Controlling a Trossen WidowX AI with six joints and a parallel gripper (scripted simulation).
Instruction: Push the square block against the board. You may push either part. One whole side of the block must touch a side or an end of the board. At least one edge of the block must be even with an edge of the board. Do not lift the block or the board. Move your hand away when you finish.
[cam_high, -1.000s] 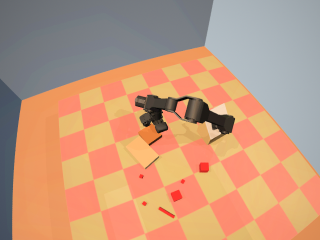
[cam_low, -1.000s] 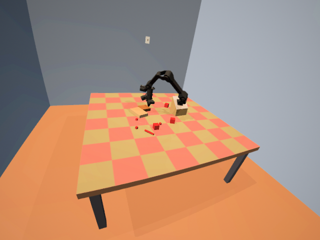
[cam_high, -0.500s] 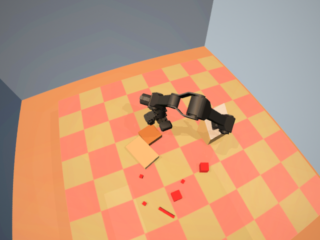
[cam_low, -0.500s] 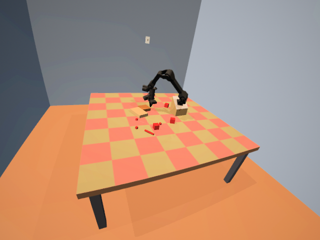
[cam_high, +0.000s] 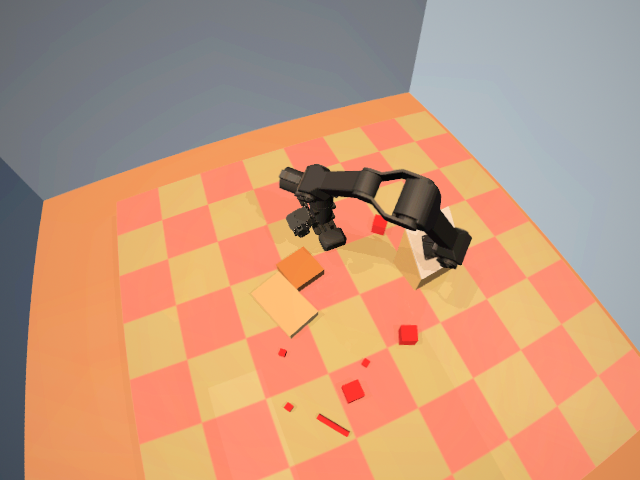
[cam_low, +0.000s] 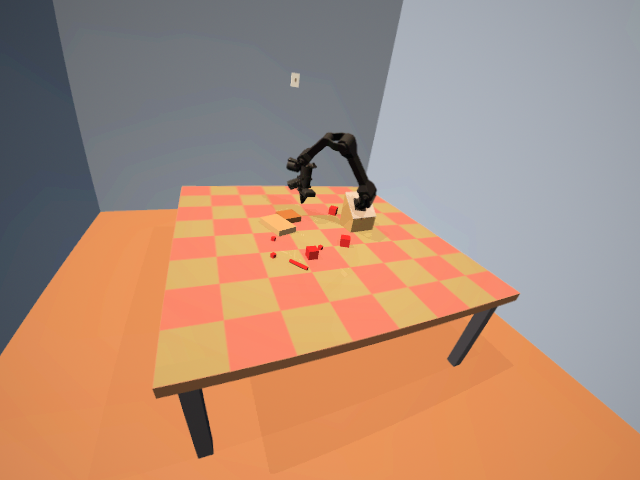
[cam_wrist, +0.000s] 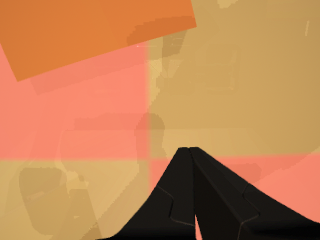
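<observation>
Now: gripper tip 8 cm short of the square block, 5 cm to the right of it and 5 cm above it. From my gripper tip the other things lie so: board (16 cm ahead, 14 cm to the left, 5 cm below); then red stick (15 cm ahead, 46 cm to the left, 6 cm below).
</observation>
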